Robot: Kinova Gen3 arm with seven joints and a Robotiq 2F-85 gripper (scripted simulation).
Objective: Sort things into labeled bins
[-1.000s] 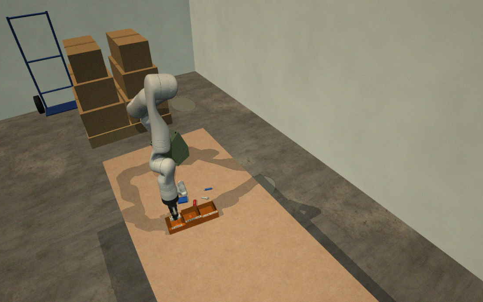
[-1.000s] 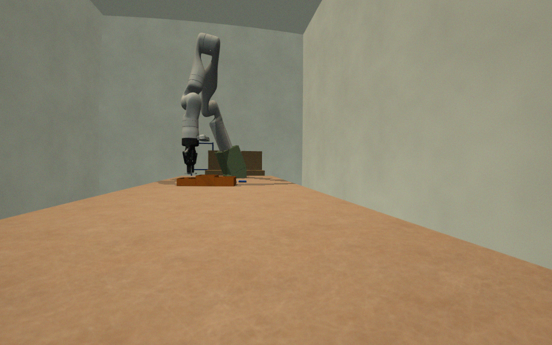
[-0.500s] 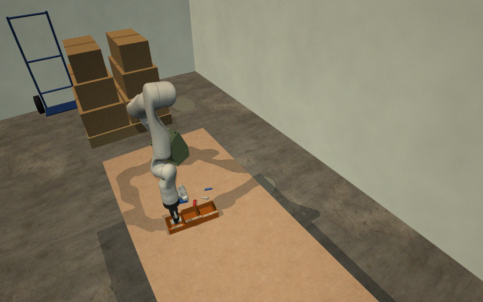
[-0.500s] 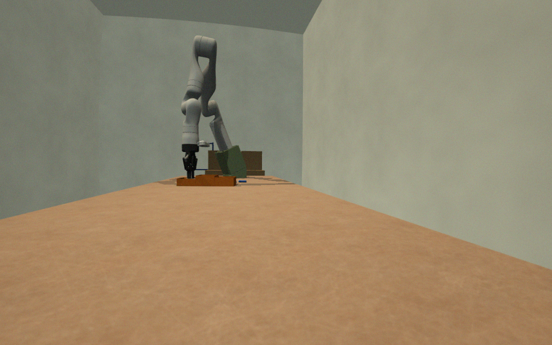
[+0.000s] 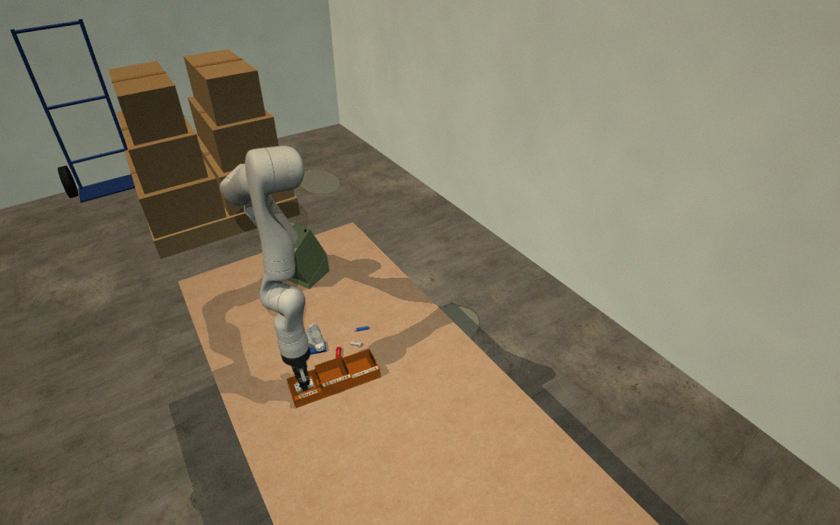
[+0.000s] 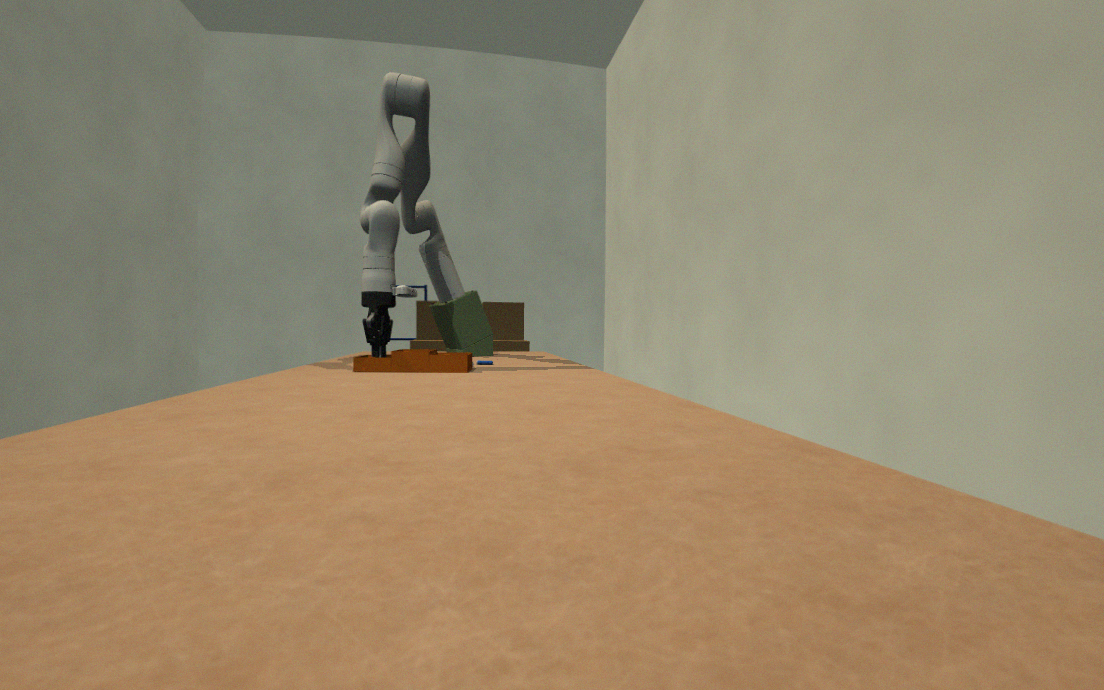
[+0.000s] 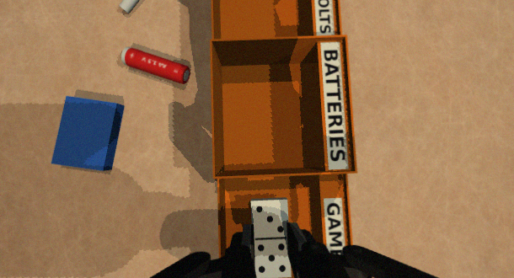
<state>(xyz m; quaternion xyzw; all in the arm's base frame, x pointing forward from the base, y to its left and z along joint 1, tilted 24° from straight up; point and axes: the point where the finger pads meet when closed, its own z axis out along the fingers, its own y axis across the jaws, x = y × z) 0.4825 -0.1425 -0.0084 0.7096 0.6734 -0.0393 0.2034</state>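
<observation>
Now: hand 2 cm above the white domino. From my hand the other things lie so: joined orange bins: 9 cm to the left, 2 cm ahead, 1 cm below; red battery: 14 cm to the left, 7 cm behind, 3 cm below; blue block: 13 cm behind, 9 cm to the left, 3 cm below.
</observation>
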